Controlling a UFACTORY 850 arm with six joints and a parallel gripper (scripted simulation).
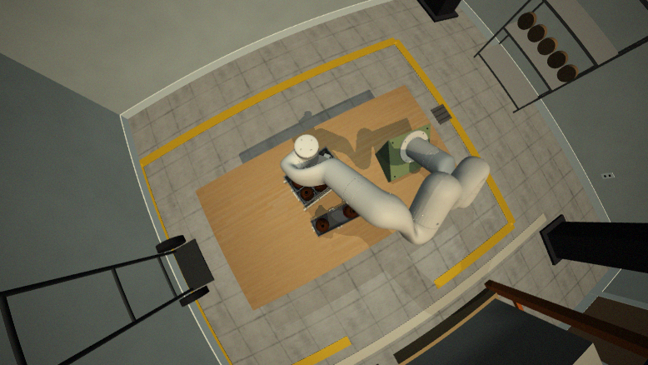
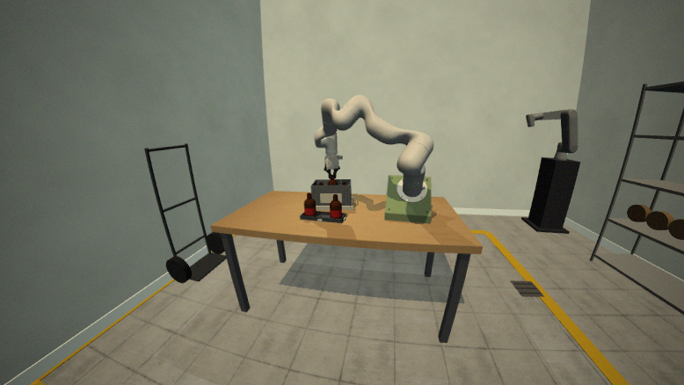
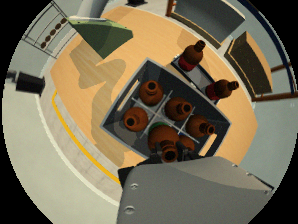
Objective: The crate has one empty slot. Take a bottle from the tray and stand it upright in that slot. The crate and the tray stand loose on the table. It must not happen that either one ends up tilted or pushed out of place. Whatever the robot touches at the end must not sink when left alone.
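Now: hand 1 cm past the grey crate, 4 cm to the right of it and 13 cm above it. From my hand the other things lie so: dark tray (2 cm behind, 29 cm to the left, 20 cm below).
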